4 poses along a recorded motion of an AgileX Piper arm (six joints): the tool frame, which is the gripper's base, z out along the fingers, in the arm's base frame.
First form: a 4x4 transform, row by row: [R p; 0 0 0 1], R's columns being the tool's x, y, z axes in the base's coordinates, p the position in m. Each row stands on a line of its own.
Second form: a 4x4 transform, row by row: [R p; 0 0 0 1], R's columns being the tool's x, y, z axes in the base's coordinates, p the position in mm. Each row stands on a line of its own. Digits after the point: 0 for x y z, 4 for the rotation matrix.
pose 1, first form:
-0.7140 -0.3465 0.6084 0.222
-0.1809 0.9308 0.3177 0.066
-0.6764 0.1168 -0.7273 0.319
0 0 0 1
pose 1, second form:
-0.7140 -0.3465 0.6084 222
-0.1809 0.9308 0.3177 66
-0.6764 0.1168 -0.7273 319
0 0 0 1

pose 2, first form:
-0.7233 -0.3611 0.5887 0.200
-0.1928 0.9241 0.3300 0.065
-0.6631 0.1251 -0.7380 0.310
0 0 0 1
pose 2, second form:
-0.7233 -0.3611 0.5887 200
-0.1928 0.9241 0.3300 65
-0.6631 0.1251 -0.7380 310
0 0 0 1

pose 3, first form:
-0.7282 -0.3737 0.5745 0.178
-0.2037 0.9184 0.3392 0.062
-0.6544 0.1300 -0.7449 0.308
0 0 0 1
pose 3, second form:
-0.7282 -0.3737 0.5745 178
-0.2037 0.9184 0.3392 62
-0.6544 0.1300 -0.7449 308
0 0 0 1

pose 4, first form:
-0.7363 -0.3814 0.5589 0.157
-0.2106 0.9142 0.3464 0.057
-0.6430 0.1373 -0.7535 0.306
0 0 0 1
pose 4, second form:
-0.7363 -0.3814 0.5589 157
-0.2106 0.9142 0.3464 57
-0.6430 0.1373 -0.7535 306
0 0 0 1

